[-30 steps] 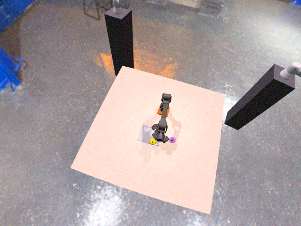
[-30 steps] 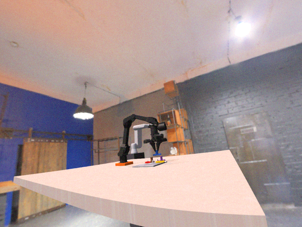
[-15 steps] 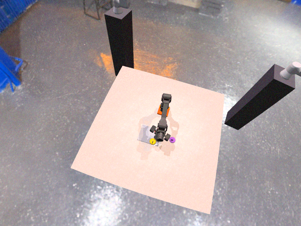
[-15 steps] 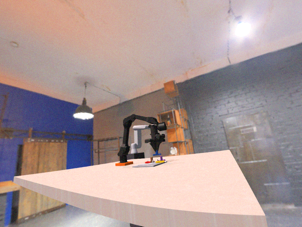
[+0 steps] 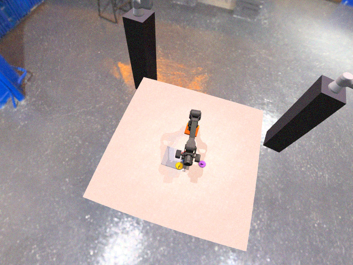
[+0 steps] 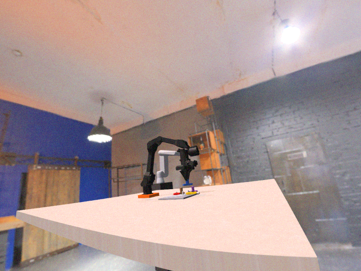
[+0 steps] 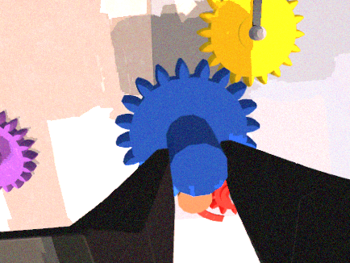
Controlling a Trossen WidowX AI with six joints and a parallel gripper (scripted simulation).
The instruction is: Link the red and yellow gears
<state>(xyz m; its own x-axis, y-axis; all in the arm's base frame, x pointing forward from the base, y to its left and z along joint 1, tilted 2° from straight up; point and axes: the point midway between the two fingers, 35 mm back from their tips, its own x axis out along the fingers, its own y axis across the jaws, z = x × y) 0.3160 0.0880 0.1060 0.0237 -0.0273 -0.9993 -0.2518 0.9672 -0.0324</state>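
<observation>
Now: gripper tip 50 mm past the brown gear, 10 mm to the left of it and 60 mm above it. Also, from my gripper tip: blue gear (10 mm below); yellow gear (50 mm ahead, 40 mm to the right, 70 mm below); red gear (60 mm behind, 50 mm to the right, 70 mm below).
</observation>
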